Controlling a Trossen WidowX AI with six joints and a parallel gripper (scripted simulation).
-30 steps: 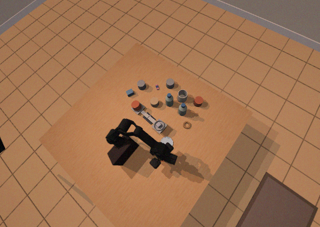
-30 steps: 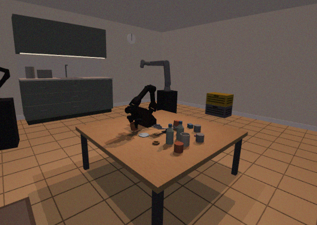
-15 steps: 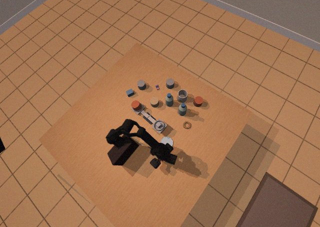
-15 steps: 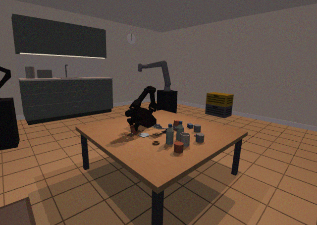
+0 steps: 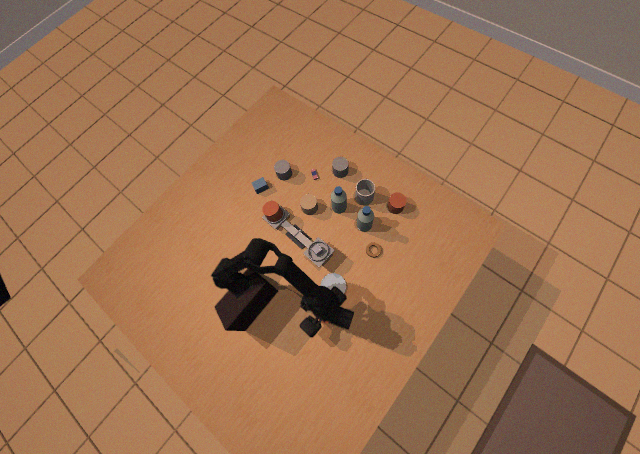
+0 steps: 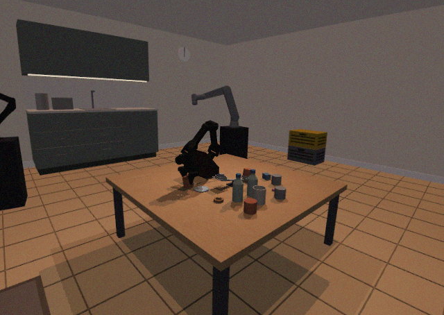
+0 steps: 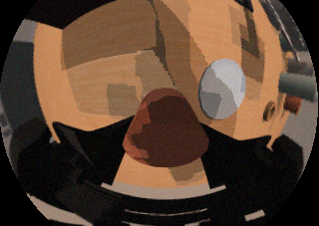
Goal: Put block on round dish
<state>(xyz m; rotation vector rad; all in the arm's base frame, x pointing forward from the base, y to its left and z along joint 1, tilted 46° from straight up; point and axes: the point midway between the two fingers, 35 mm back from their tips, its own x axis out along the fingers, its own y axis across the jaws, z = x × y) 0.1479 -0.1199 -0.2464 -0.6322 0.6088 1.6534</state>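
The grey block is 14 cm ahead of my gripper tip, 18 cm to the left of it and 6 cm above it. Also, from my gripper tip: grey balance (13 cm ahead, 31 cm to the left, 1 cm above); then pale cup (46 cm ahead, 24 cm to the left, 2 cm above); then pale blue round dish (9 cm ahead, 5 cm to the left, 2 cm below).
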